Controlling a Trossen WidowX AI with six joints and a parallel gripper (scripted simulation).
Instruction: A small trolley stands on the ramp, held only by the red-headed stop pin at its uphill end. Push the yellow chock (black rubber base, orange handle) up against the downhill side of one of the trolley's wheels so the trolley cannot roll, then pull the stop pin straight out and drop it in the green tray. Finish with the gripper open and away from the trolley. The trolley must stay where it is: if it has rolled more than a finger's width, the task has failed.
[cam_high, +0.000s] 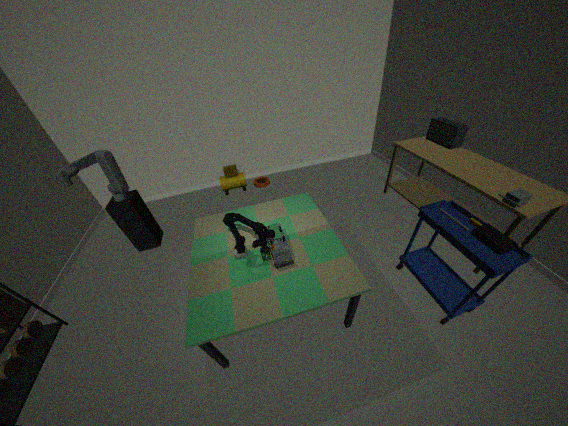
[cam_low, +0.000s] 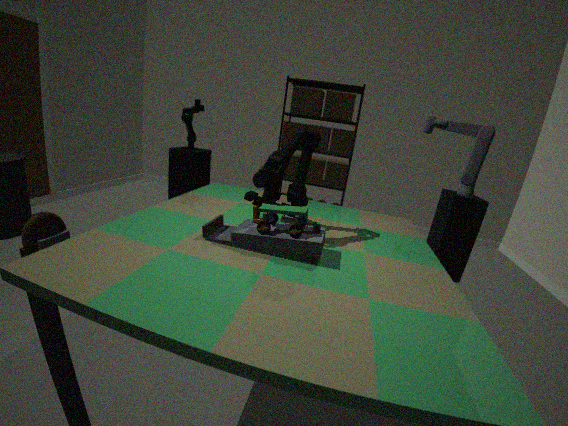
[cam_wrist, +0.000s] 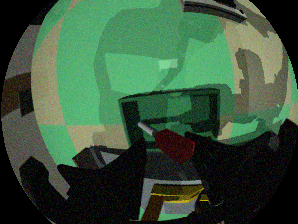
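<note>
The red-headed stop pin lies 10 mm to the right of my gripper tip. From my gripper tip the other things lie so: dark green tray 50 mm below, 10 mm to the left; yellow chock 70 mm ahead, 40 mm above, 10 mm to the left; grey ramp 120 mm ahead, 100 mm to the left.
</note>
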